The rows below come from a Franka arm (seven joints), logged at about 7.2 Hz.
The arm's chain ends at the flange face. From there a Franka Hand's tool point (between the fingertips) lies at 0.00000 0.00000 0.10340 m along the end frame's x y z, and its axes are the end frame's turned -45 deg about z.
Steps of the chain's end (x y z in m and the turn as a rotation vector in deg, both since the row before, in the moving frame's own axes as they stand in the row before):
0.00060 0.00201 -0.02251 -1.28 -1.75 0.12
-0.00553 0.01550 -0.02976 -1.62 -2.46 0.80
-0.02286 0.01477 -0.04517 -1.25 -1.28 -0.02
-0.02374 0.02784 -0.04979 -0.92 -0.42 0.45
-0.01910 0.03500 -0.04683 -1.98 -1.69 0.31
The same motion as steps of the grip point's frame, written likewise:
-0.00486 0.00124 -0.02258 0.33 -2.14 0.12
-0.02007 0.00594 -0.02990 0.59 -2.88 0.80
-0.02984 -0.00576 -0.04522 0.02 -1.79 -0.02
-0.03818 0.00353 -0.04981 -0.35 -0.95 0.45
-0.04294 0.01160 -0.04694 -0.21 -2.60 0.31

